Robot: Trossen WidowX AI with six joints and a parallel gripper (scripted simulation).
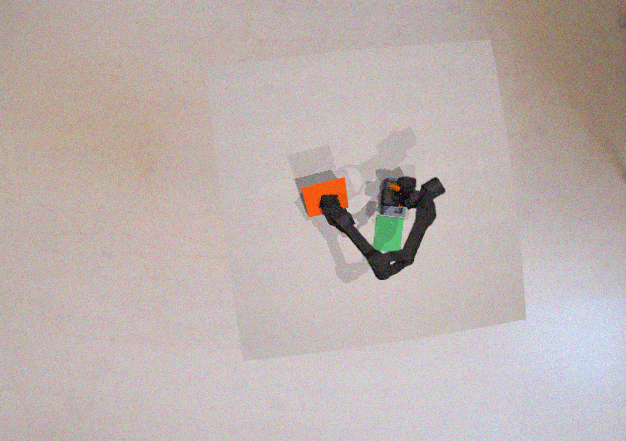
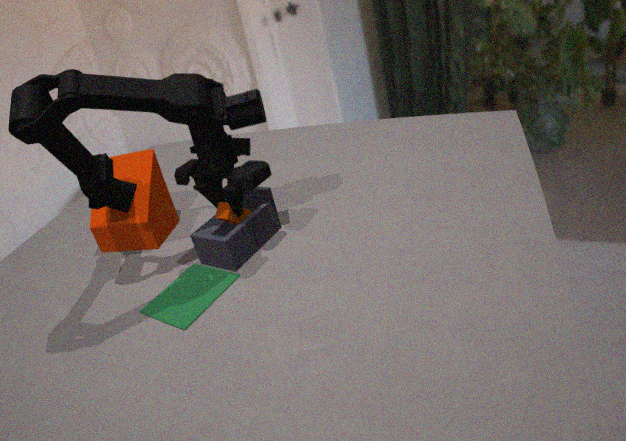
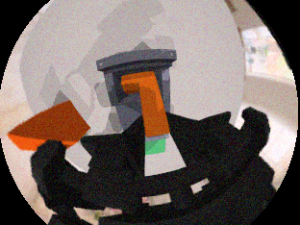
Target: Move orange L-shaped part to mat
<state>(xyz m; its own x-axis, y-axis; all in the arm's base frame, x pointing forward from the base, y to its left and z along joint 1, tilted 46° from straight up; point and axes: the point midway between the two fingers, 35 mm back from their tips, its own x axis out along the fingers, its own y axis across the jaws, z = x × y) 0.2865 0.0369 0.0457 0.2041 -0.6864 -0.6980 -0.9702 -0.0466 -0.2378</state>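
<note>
The green mat lies 30 mm behind my gripper tip, 140 mm to the right of it and 90 mm below it. Round my gripper tip: orange L-shaped part: 10 mm behind, 30 mm to the left, 30 mm below.
</note>
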